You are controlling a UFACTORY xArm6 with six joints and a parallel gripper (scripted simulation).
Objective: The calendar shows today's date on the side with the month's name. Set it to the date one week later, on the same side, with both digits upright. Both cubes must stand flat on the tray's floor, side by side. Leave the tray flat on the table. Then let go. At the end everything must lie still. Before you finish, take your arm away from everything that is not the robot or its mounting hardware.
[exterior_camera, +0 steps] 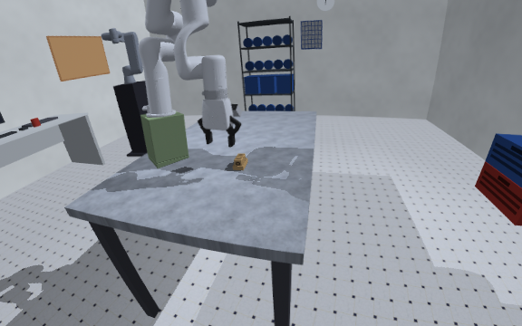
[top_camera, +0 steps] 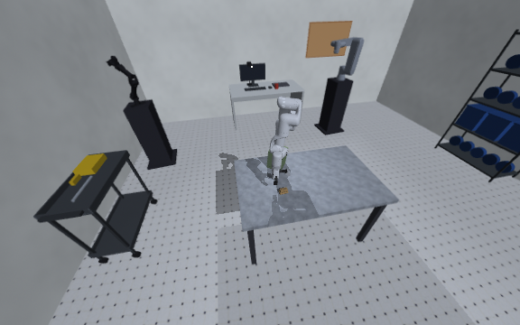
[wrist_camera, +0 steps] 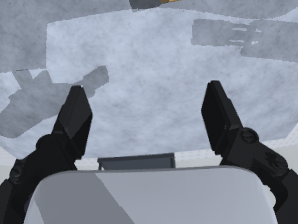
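The tray is 4 cm ahead of my hand, 7 cm to the left of it and 12 cm below it.
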